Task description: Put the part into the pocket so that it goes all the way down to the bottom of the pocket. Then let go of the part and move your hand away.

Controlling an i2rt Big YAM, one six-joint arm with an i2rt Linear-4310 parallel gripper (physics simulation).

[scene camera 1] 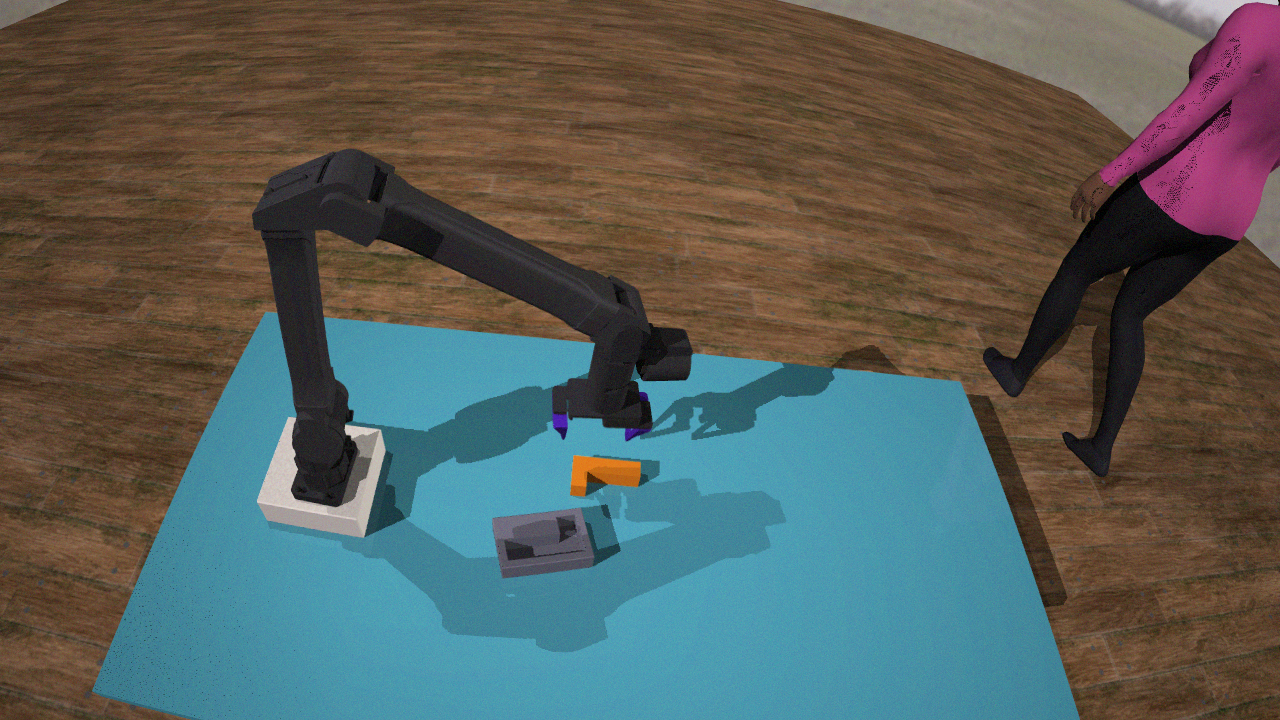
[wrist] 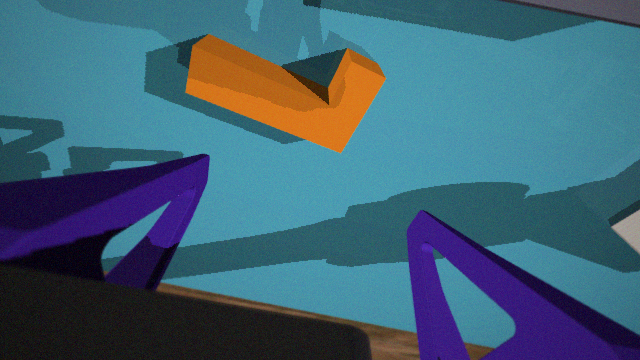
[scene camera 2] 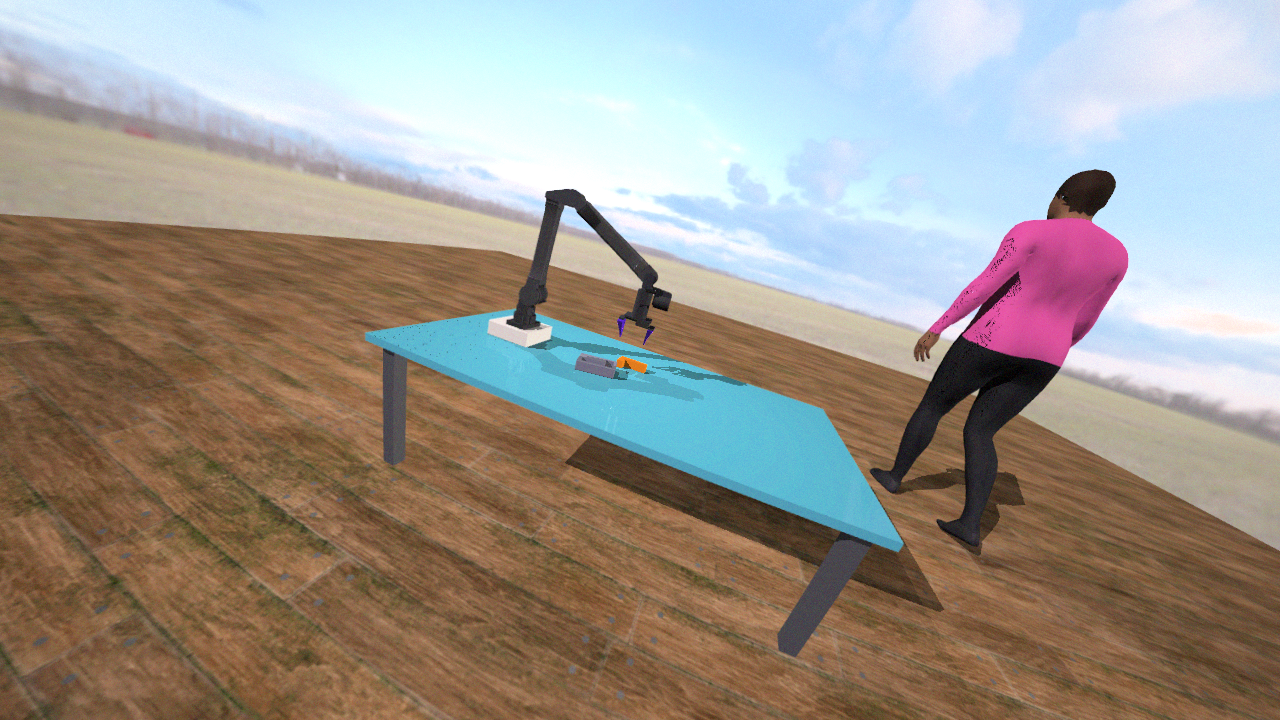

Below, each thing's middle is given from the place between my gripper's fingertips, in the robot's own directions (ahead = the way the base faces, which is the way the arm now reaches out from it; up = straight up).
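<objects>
I see the grey pocket block (scene camera 1: 530, 544) 6 cm behind my hand, 15 cm to the right of it and 9 cm below it. As for the orange L-shaped part (scene camera 1: 585, 469), it is 3 cm ahead of my hand and 1 cm to the right of it, and the part is also 9 cm below my hand.
</objects>
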